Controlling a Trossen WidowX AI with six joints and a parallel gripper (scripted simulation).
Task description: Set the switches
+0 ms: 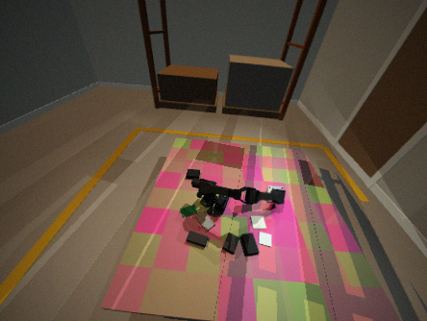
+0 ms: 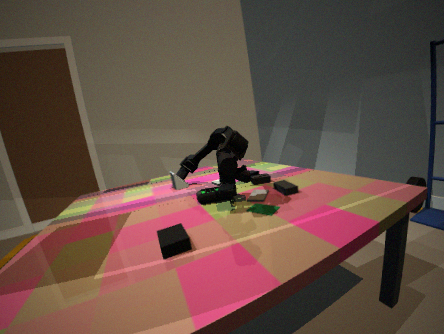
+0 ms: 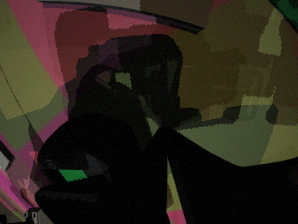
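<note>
My gripper tip is 110 mm to the right of the grey plate and 30 mm short of it. The rest, counted from my gripper tip: white block: 290 mm behind, 60 mm to the left; black box: 240 mm to the right, 190 mm ahead, 10 mm above; green card: 140 mm ahead, 70 mm to the left.
</note>
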